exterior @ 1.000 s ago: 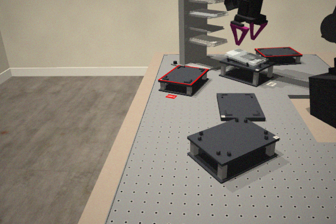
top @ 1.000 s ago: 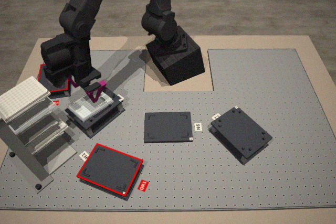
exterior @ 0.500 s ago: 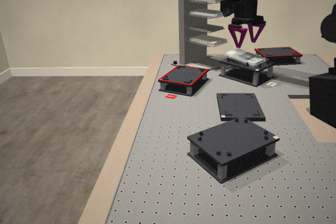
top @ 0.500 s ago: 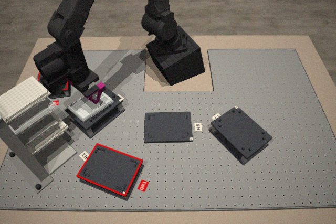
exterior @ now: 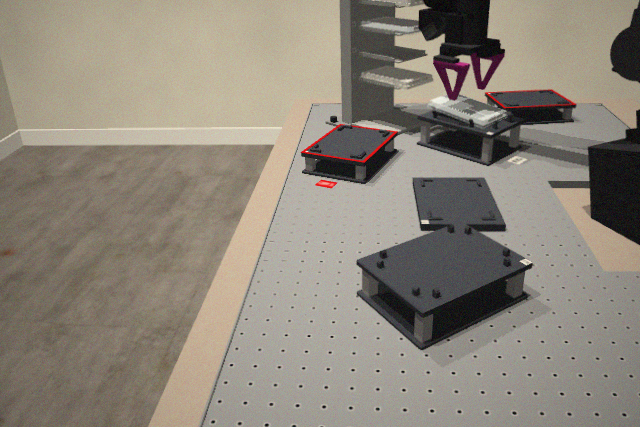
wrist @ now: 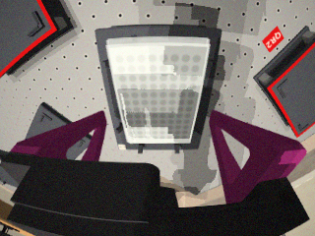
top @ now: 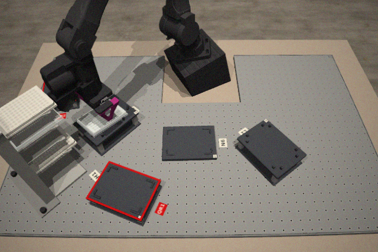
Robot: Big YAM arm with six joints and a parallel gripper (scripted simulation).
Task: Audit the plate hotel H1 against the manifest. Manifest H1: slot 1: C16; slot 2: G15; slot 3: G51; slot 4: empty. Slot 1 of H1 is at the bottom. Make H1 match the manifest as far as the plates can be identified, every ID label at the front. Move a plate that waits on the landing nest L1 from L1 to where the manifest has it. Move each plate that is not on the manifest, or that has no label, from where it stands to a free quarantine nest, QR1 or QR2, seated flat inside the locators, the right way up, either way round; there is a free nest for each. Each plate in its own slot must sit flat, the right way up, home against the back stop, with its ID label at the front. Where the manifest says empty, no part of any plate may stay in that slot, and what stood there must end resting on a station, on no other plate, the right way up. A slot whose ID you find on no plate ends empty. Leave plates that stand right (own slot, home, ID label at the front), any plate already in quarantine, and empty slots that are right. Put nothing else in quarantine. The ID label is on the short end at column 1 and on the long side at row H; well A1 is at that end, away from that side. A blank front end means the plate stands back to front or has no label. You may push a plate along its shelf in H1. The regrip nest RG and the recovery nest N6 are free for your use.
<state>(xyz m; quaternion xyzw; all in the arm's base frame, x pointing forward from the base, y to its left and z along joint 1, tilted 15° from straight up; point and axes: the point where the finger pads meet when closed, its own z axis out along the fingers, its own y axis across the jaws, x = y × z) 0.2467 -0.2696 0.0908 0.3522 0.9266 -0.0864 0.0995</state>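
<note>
Right now the regrip nest is 6 cm below my hand, 1 cm to the left of it and 1 cm behind it. Also, from my hand: plate labelled G51 (13 cm ahead, 12 cm to the right, 10 cm above); plate hotel H1 (19 cm ahead, 17 cm to the right, 5 cm above); quarantine nest QR1 (22 cm ahead, 9 cm to the left, 8 cm below).
</note>
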